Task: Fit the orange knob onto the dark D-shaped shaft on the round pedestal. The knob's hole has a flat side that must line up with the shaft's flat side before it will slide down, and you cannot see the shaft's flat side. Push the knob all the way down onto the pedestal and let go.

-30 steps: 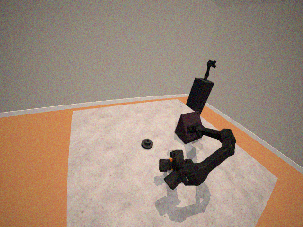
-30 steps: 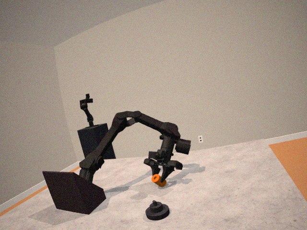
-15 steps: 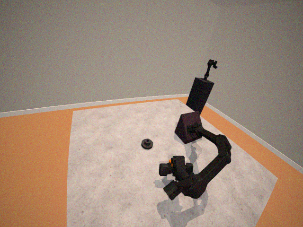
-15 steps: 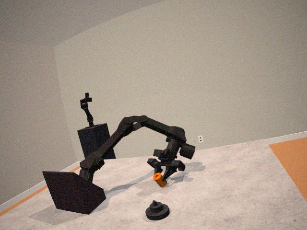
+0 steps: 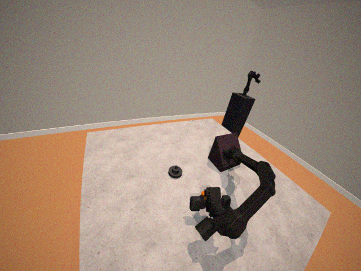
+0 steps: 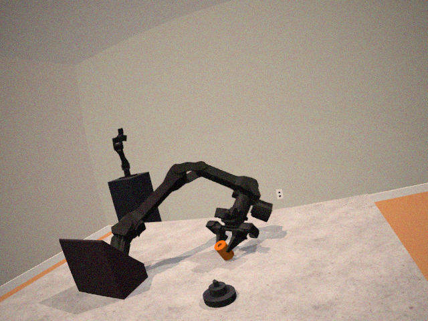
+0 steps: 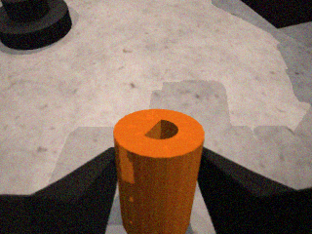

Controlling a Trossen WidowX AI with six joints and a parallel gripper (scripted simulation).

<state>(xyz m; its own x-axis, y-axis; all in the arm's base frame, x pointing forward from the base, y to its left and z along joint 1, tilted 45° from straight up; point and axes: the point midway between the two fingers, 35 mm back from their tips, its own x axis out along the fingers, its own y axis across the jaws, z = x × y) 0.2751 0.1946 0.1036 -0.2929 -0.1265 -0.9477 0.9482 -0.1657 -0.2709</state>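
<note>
Now: gripper tip 10 mm to the right of the orange knob. From my gripper tip the other things lie so: round pedestal (210 mm to the right, 70 mm ahead, 10 mm below).
</note>
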